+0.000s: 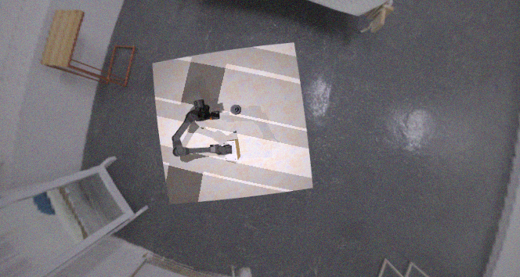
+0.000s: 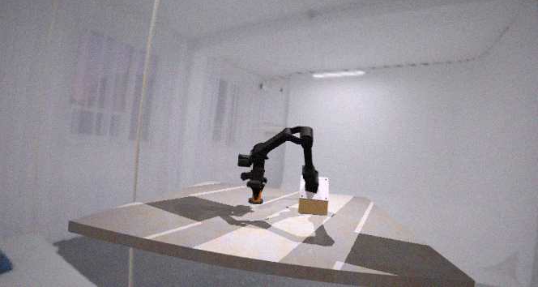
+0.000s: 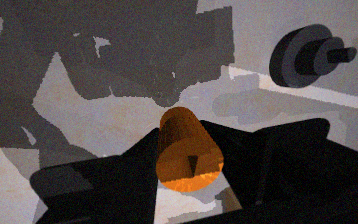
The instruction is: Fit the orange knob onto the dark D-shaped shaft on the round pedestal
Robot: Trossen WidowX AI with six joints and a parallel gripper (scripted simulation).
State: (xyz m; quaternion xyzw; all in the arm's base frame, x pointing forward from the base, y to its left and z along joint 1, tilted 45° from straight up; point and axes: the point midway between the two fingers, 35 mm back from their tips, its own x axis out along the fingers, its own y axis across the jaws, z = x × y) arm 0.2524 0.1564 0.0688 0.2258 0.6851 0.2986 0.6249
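Now: gripper tip 6 cm short of the dark round pedestal, 20 cm to the left of it and 3 cm above it. Round my gripper tip: orange knob: 2 cm above.
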